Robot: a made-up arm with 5 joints. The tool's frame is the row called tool.
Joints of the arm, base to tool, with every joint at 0 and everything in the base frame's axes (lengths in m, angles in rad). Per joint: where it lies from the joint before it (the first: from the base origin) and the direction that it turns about. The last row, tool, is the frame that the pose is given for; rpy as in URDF.
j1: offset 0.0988 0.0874 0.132 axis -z
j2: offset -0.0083 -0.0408 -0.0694 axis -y
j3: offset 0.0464 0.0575 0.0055 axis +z
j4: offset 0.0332 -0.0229 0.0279 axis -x
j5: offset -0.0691 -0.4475 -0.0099 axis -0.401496 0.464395 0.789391
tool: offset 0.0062 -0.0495 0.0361 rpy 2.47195 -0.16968 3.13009
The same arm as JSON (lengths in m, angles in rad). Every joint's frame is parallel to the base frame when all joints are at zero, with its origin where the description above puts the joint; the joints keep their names.
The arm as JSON. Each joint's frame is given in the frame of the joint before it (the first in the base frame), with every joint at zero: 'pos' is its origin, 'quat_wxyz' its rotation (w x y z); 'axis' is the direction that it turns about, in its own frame. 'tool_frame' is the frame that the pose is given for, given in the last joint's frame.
{"length_unit": "m", "angle_unit": "rad", "joints": [{"joint": "j1", "pos": [0.0988, 0.0874, 0.132], "quat_wxyz": [1.0, 0.0, 0.0, 0.0], "axis": [0.0, 0.0, -1.0]}, {"joint": "j2", "pos": [-0.0083, -0.0408, -0.0694], "quat_wxyz": [1.0, 0.0, 0.0, 0.0], "axis": [0.0, -1.0, 0.0]}, {"joint": "j3", "pos": [0.0464, 0.0575, 0.0055], "quat_wxyz": [1.0, 0.0, 0.0, 0.0], "axis": [0.0, 0.0, 1.0]}, {"joint": "j4", "pos": [0.0332, -0.0229, 0.0279], "quat_wxyz": [1.0, 0.0, 0.0, 0.0], "axis": [-1.0, 0.0, 0.0]}, {"joint": "j5", "pos": [-0.0691, -0.4475, -0.0099], "quat_wxyz": [1.0, 0.0, 0.0, 0.0], "axis": [-0.401496, 0.464395, 0.789391]}], "tool_frame": {"pos": [0.0062, -0.0495, 0.0361], "quat_wxyz": [0.078148, -0.033257, -0.940896, -0.327873]}}
